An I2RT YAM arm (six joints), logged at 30 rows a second.
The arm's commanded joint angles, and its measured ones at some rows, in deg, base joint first. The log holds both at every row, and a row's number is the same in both.
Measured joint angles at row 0:
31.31, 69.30, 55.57, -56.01, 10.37, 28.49
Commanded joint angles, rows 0 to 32:
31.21, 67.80, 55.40, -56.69, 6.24, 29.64
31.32, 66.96, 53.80, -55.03, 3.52, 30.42
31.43, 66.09, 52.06, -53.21, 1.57, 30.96
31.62, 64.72, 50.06, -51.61, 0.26, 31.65
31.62, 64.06, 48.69, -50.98, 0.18, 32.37
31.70, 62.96, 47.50, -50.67, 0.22, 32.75
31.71, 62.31, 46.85, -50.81, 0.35, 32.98
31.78, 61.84, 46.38, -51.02, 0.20, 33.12
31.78, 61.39, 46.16, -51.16, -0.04, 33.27
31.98, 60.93, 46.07, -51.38, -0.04, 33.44
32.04, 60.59, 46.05, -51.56, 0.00, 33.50
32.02, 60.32, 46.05, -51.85, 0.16, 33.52
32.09, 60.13, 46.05, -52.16, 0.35, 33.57
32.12, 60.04, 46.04, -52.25, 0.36, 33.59
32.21, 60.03, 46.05, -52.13, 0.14, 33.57
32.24, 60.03, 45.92, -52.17, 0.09, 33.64
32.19, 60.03, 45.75, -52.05, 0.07, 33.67
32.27, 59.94, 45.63, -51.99, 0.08, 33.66
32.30, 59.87, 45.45, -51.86, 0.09, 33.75
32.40, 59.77, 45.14, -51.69, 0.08, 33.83
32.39, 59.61, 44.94, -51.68, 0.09, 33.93
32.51, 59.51, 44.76, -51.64, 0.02, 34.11
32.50, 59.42, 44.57, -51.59, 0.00, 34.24
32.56, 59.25, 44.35, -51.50, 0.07, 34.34
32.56, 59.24, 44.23, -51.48, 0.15, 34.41
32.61, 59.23, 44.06, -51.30, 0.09, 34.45
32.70, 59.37, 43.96, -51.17, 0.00, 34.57
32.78, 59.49, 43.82, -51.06, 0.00, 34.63
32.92, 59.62, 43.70, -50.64, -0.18, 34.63
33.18, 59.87, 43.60, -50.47, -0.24, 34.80
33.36, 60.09, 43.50, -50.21, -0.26, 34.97
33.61, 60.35, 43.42, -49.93, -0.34, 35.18
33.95, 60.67, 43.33, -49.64, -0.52, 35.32
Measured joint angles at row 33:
33.21, 60.25, 43.90, -50.33, 0.14, 34.33
